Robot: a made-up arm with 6 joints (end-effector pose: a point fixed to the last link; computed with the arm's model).
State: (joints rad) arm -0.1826 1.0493 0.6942 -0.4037 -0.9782 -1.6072
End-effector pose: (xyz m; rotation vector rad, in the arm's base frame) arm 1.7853 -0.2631 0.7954 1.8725 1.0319 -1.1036
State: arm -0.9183 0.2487 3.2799 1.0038 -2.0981 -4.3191
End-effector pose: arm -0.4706 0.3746 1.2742 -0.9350 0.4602 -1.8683
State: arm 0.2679 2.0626 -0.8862 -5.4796 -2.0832 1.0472
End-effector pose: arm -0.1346 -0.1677 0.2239 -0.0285 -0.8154 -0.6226
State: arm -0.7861 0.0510 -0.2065 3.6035 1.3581 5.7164
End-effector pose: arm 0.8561 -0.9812 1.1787 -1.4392 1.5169 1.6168
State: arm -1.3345 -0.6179 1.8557 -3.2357 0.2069 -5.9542
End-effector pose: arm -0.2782 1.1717 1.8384 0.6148 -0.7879 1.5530
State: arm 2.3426 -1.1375 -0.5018 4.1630 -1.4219 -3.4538
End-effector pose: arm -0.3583 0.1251 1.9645 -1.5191 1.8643 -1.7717
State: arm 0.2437 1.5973 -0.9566 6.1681 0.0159 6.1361
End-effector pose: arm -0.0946 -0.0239 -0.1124 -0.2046 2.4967 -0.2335
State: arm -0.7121 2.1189 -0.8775 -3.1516 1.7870 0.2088
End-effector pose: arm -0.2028 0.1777 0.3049 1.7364 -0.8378 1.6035
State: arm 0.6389 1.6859 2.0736 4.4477 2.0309 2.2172
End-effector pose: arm 1.3485 0.7852 1.3001 -0.0807 0.5786 -1.1769
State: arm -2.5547 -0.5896 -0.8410 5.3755 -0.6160 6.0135
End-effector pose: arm -0.8708 -0.6891 1.1628 1.4307 -1.0996 -1.9394
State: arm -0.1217 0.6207 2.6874 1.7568 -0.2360 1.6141
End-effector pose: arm -0.2869 -0.0114 2.2002 1.5221 -0.5862 2.6635
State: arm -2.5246 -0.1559 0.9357 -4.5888 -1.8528 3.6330
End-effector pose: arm -0.3703 -0.0278 2.3492 1.1926 1.9652 0.8831
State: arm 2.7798 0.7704 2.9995 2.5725 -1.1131 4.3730
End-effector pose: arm 0.4169 -0.0539 1.8295 2.2324 0.2245 -0.0480
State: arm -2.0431 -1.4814 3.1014 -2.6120 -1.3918 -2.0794
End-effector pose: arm 0.1072 -0.0098 -0.2513 -0.5805 0.9287 -1.2139
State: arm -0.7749 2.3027 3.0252 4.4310 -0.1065 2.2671
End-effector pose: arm 0.9913 -0.9420 1.4495 -0.7069 -0.5574 -0.7829
